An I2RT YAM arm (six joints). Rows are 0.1 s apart.
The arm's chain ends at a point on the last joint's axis. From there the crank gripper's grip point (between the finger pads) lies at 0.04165 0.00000 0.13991 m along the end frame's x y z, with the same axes.
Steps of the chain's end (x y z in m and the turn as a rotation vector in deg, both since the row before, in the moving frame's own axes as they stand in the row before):
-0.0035 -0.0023 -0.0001 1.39 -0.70 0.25
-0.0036 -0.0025 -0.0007 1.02 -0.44 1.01
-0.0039 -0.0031 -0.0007 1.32 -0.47 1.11
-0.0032 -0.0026 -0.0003 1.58 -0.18 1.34
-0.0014 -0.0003 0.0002 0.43 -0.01 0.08
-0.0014 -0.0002 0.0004 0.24 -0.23 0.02
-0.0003 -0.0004 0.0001 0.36 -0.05 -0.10
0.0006 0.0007 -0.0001 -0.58 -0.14 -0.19
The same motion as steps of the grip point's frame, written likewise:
-0.0052 -0.0055 0.0004 1.39 -0.70 0.25
-0.0047 -0.0043 -0.0004 1.02 -0.44 1.01
-0.0050 -0.0055 -0.0004 1.32 -0.47 1.11
-0.0036 -0.0055 -0.0002 1.58 -0.18 1.34
-0.0014 -0.0013 0.0002 0.43 -0.01 0.08
-0.0020 -0.0008 0.0006 0.24 -0.23 0.02
-0.0004 -0.0014 0.0001 0.36 -0.05 -0.10
0.0003 0.0020 0.0000 -0.58 -0.14 -0.19

